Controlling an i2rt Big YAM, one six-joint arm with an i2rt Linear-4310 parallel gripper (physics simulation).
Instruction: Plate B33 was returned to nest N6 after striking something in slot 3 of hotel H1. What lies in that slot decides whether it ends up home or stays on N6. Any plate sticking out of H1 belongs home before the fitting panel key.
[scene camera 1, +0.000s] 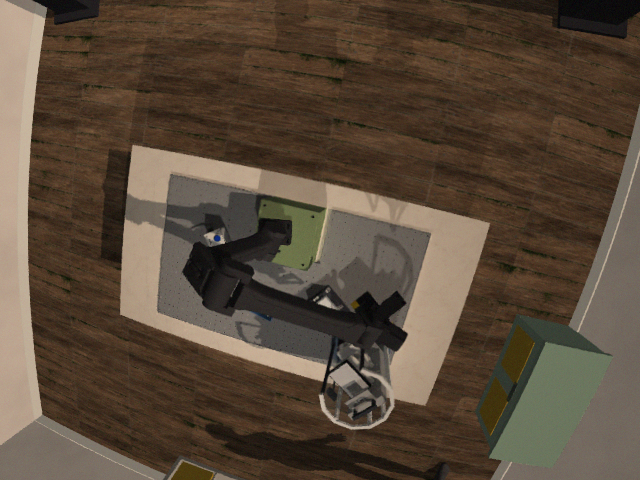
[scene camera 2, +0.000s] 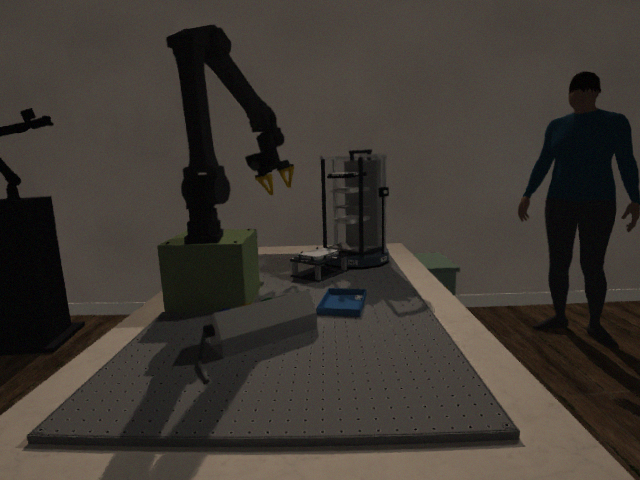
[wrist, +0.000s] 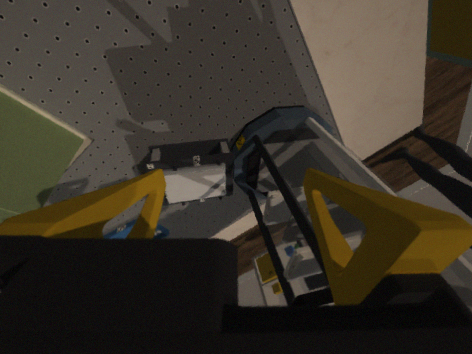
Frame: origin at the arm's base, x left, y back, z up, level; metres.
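Where they show: gripper, fingertip midpoint: (scene camera 2: 280, 191) (wrist: 234, 176); arm's base, link origin: (scene camera 1: 275, 231) (scene camera 2: 205, 238).
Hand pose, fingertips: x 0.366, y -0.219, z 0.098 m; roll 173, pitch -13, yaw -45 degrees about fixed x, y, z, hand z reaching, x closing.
Each offset is from my fingertips to the top centre of the thing. Level surfaces: height alone.
My gripper (scene camera 2: 279, 189) (wrist: 234, 176) is open and empty, high above the board, beside the clear hotel @[dx -0.025, dy -0.268, dz +0.138 m] (scene camera 1: 355, 426) (scene camera 2: 360, 206) (wrist: 280, 119). The hotel has dark posts and a blue base; its label is too small to read. Several levels show inside, including a dark-edged one @[dx -0.053, dy -0.234, dz +0.061 m] (scene camera 2: 345, 175) near the top. I cannot tell what lies in slot 3 or whether a plate sticks out. A white plate @[dx -0.168, dy -0.113, dz -0.195 m] (scene camera 1: 325, 298) (scene camera 2: 318, 253) (wrist: 195, 184) lies on the dark nest @[dx -0.168, dy -0.113, dz -0.193 m] (scene camera 2: 308, 277) (wrist: 175, 161) beside the hotel. The grey key panel @[dx -0.627, dy +0.072, dz -0.185 m] (scene camera 2: 266, 322) shows a blue key @[dx -0.644, dy +0.148, dz -0.195 m] (scene camera 1: 217, 238); the arm hides part of it.
A blue tray @[dx -0.474, dy -0.131, dz -0.252 m] (scene camera 1: 262, 315) (scene camera 2: 342, 303) (wrist: 162, 231) lies on the perforated board @[dz -0.269 m] (scene camera 1: 196, 196) (scene camera 2: 330, 392) (wrist: 210, 90), partly under the arm in the top view. The green base block (scene camera 1: 300, 242) (scene camera 2: 209, 276) (wrist: 30, 150) carries the arm. A person (scene camera 2: 581, 160) stands beyond the table.
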